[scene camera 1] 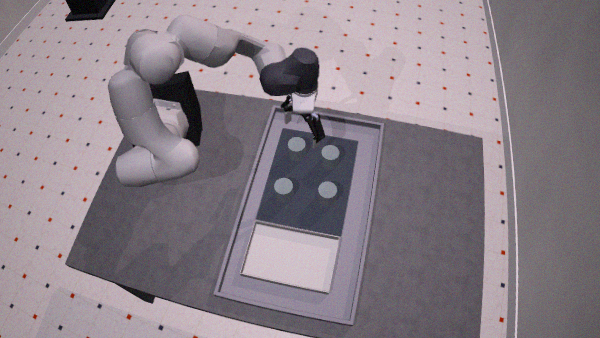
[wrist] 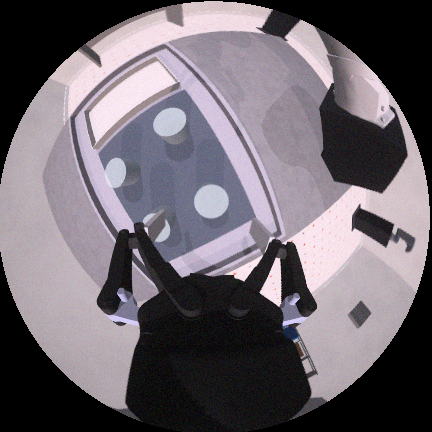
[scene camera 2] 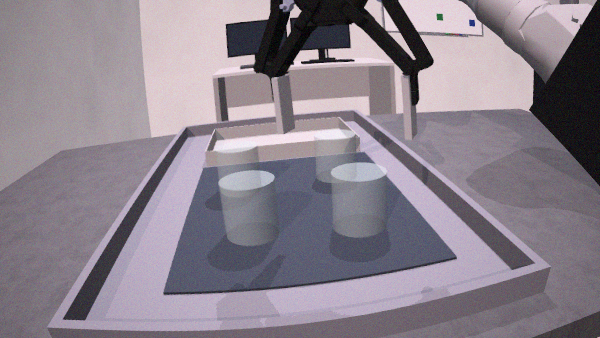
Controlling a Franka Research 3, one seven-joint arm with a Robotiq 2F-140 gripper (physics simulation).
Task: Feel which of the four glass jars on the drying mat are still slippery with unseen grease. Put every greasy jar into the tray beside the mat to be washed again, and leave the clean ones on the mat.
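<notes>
Four pale glass jars stand upright on the dark blue drying mat (scene camera 1: 306, 212) (scene camera 2: 310, 265) (wrist: 202, 155). Away from the tray are the base-side jar (scene camera 1: 296, 144) (scene camera 2: 359, 200) (wrist: 211, 201) and the outer jar (scene camera 1: 330, 152) (scene camera 2: 250, 210) (wrist: 161, 233), partly behind a finger in the wrist view. Nearer the tray are the base-side jar (scene camera 1: 283, 186) (scene camera 2: 335, 155) (wrist: 169, 122) and the outer jar (scene camera 1: 327, 189) (scene camera 2: 237, 159) (wrist: 116, 172). No grease shows. The white tray (scene camera 1: 290, 257) (scene camera 2: 287, 149) (wrist: 132, 97) is empty. My gripper (scene camera 1: 302, 129) (scene camera 2: 347, 134) (wrist: 208, 221) is wide open and empty, above jar height, near the far base-side jar.
A shallow lilac frame with a raised rim (scene camera 1: 369, 210) (scene camera 2: 465, 235) (wrist: 250, 150) surrounds the mat and tray on the grey table (scene camera 1: 425, 225). The arm's base stands at the table's left edge in scene camera 1. A desk with monitors (scene camera 2: 320, 37) stands in the background.
</notes>
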